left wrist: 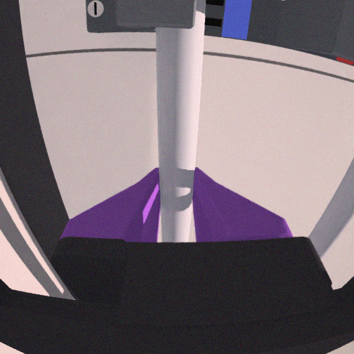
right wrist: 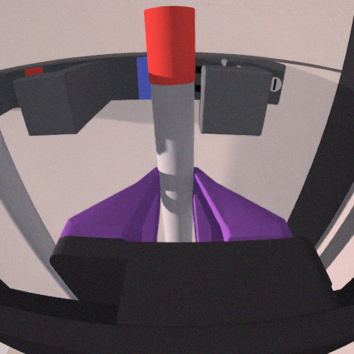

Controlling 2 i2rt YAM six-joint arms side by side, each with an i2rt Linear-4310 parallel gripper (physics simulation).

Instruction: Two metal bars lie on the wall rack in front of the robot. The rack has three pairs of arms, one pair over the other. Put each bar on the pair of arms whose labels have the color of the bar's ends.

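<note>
A metal bar (left wrist: 179,110) (right wrist: 172,120) with a red end in the right wrist view runs between the fingers of both grippers. My left gripper (left wrist: 176,175) is shut on it, purple fingers on both sides. My right gripper (right wrist: 176,175) is shut on it too, a short way from the red end. The bar is by the rack arms (left wrist: 155,12) (right wrist: 232,102) next to the blue label (left wrist: 236,19) (right wrist: 143,79); whether it still touches them I cannot tell. A grey length, seemingly the other bar (left wrist: 336,215) (right wrist: 22,210), shows at the side; its ends are hidden.
The dark rack's side pieces (left wrist: 295,25) (right wrist: 112,80) stand at the top of both views. A red label (left wrist: 345,60) (right wrist: 34,71) marks another pair; its block-shaped arm (right wrist: 47,107) juts out at the left of the right wrist view. A pale surface lies behind the bar.
</note>
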